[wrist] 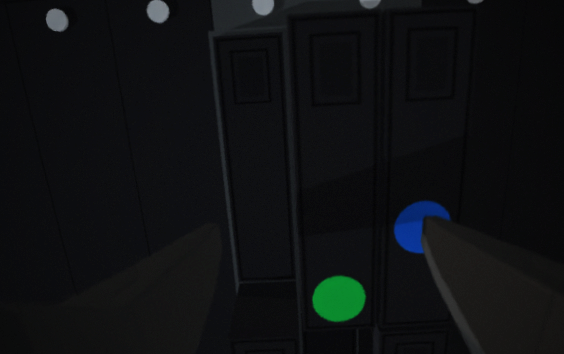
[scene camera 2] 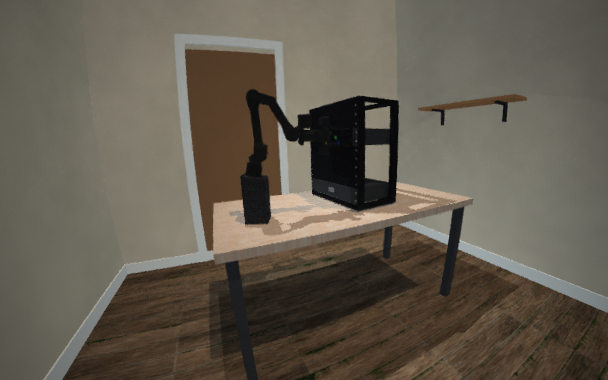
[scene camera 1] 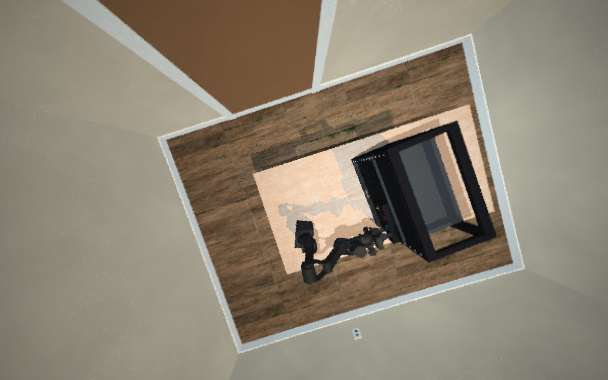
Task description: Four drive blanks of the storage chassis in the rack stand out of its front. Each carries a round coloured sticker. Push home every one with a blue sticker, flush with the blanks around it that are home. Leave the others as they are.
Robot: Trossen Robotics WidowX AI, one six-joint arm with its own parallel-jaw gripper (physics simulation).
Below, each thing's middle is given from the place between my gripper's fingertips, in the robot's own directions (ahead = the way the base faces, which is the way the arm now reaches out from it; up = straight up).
Right now my hand is 20 cm short of the black rack (scene camera 1: 409, 174), 14 cm to the right of it and 10 cm above it.
